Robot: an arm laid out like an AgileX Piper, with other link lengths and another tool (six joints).
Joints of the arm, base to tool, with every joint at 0 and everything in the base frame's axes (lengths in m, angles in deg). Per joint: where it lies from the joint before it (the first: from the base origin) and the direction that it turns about. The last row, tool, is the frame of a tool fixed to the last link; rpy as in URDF.
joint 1: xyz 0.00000 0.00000 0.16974 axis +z
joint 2: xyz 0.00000 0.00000 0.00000 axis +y
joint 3: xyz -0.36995 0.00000 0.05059 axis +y
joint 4: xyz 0.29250 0.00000 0.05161 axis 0.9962 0 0.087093
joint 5: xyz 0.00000 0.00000 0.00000 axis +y
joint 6: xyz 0.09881 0.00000 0.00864 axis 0.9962 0 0.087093
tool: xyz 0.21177 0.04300 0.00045 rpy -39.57 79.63 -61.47
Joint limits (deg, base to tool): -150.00..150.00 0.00..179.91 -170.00..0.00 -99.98..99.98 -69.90..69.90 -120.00..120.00
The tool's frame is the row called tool.
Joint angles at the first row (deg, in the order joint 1, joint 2, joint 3, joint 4, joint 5, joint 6):
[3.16, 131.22, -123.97, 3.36, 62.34, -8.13]
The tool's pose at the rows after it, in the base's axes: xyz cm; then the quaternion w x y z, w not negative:
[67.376, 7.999, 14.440, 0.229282, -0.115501, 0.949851, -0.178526]
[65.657, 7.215, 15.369, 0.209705, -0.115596, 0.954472, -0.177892]
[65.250, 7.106, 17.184, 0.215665, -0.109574, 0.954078, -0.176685]
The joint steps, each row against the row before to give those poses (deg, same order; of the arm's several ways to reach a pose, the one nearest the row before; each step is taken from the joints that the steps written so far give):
[-1.23, -0.69, 0.00, 0.04, 2.81, 0.00]
[-0.65, -1.31, 0.01, -0.04, 3.58, 0.00]
[-0.19, -1.72, 0.06, 0.19, 0.86, 0.39]

